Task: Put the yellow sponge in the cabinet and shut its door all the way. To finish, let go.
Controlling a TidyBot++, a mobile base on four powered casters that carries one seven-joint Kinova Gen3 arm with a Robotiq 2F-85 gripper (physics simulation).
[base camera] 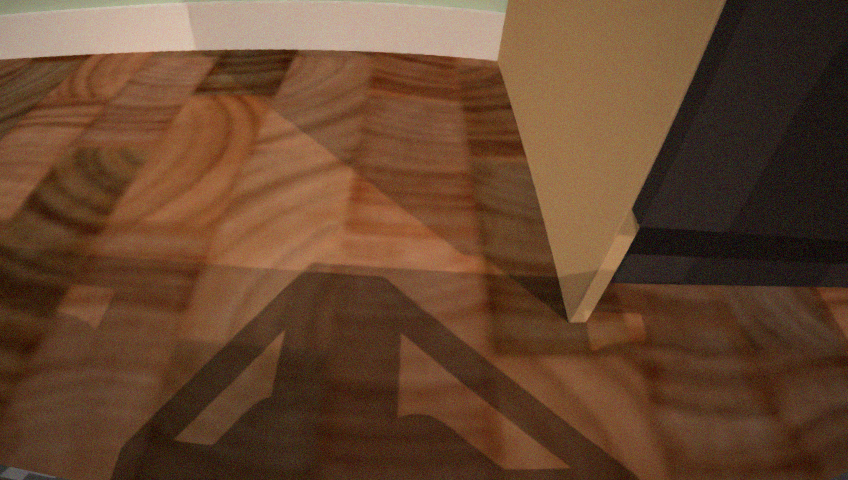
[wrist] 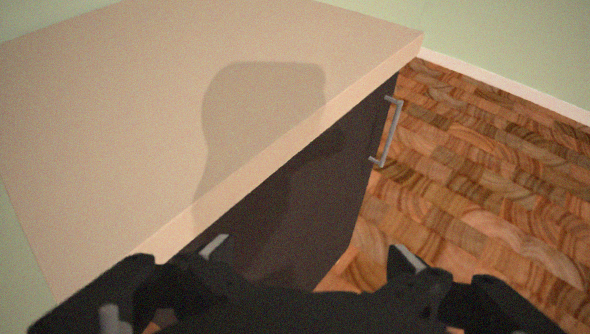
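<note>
The cabinet has a tan body and a dark door. The door lies along the front and looks shut or nearly shut; a thin gap cannot be ruled out. Its grey bar handle is near the far end of the front in the wrist view. The yellow sponge does not show in either view, and the cabinet's inside is hidden. My gripper is open and empty, above and in front of the door, apart from the handle.
The wood floor lies beside the cabinet. A pale skirting board runs along the green wall behind it. Shadows fall on the floor in the base view and on the cabinet top in the wrist view.
</note>
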